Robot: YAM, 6 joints.
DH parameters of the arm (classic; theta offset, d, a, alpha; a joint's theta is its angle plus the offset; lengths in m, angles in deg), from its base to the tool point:
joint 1: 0 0.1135 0.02 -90
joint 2: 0 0 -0.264 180
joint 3: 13.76 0 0.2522 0
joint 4: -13.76 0 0.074 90
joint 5: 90 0 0 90
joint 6: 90 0.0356 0 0
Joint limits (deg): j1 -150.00..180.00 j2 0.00..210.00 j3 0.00..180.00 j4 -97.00..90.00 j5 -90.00..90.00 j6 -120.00..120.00
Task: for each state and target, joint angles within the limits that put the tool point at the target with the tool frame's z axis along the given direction. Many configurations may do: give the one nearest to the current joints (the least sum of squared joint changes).
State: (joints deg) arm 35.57 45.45 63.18 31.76 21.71 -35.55
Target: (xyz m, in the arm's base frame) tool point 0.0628 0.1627 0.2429 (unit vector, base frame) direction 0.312 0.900 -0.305
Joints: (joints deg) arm 68.41 40.06 24.69 -2.40 -2.35 -35.55
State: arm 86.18 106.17 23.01 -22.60 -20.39 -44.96
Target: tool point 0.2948 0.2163 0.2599 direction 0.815 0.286 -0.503
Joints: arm 37.79 91.85 64.13 -3.83 15.88 -44.96
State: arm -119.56 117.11 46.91 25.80 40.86 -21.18
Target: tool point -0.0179 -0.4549 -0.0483 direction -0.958 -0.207 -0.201
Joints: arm -87.93 155.10 85.12 20.57 74.66 -21.18
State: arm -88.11 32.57 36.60 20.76 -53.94 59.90
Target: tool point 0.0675 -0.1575 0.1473 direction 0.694 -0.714 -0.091
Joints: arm -72.05 63.01 0.12 57.07 -26.12 59.90
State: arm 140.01 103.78 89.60 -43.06 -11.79 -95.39
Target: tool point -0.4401 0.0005 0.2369 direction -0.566 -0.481 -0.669
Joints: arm 177.60 113.25 90.84 -28.40 -30.30 -95.39
